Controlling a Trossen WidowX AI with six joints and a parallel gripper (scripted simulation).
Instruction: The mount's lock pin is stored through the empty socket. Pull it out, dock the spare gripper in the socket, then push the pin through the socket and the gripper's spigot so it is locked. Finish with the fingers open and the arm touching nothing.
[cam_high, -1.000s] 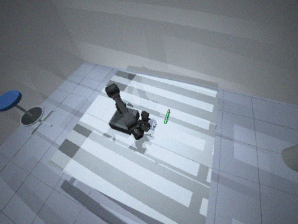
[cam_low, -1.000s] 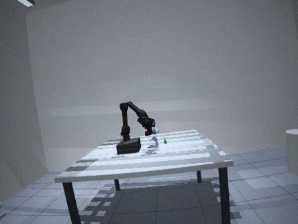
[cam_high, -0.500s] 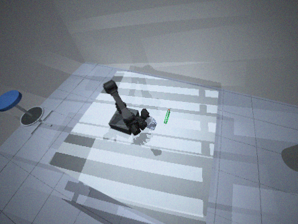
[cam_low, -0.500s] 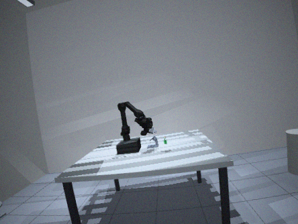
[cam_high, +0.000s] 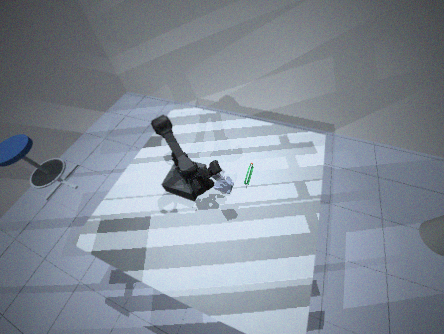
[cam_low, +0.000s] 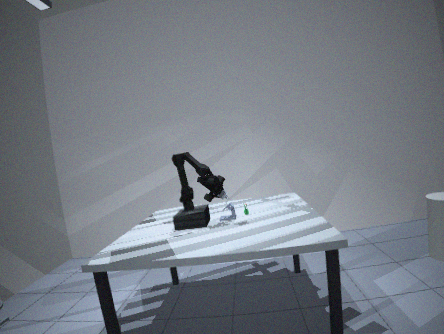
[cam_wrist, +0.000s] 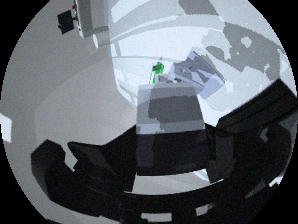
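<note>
Right now the green bracket is 160 mm below my gripper tip, 160 mm ahead of it and 130 mm to the left of it. From my gripper tip the other things lie so: mount 130 mm below, 40 mm ahead, 10 mm to the left; then spare gripper 10 mm to the right.
</note>
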